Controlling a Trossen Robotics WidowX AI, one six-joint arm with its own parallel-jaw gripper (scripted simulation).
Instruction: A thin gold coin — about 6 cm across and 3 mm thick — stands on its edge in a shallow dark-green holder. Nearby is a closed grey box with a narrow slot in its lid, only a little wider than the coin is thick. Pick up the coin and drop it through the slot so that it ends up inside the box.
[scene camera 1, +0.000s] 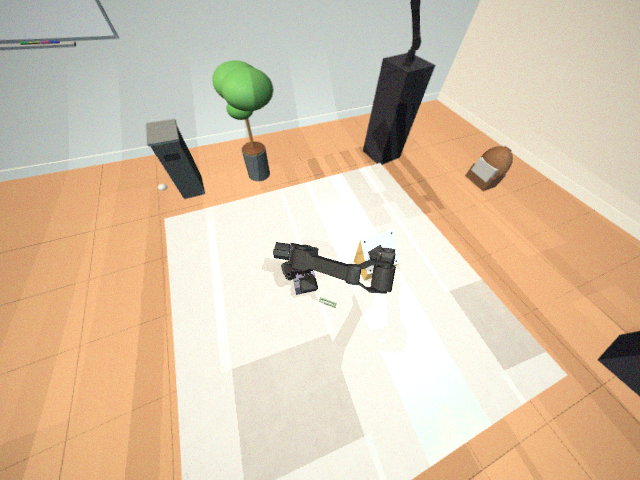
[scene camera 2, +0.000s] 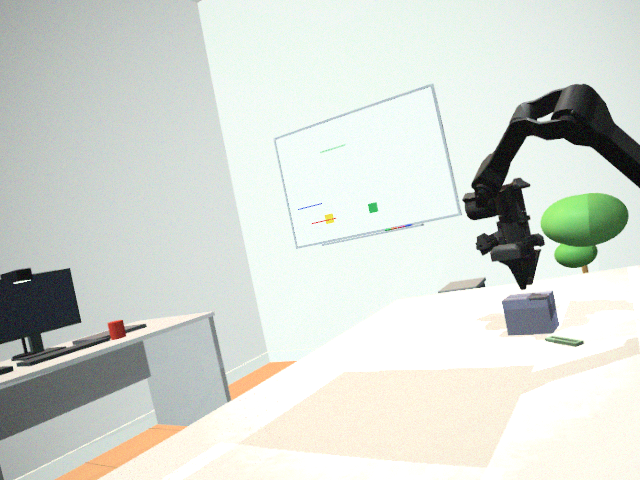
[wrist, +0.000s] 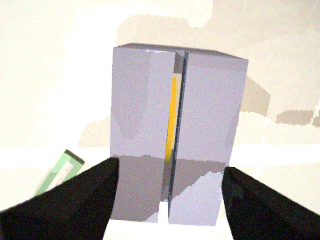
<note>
In view: my gripper (scene camera 2: 526, 287).
My gripper shows as well in the wrist view (wrist: 171, 172).
</note>
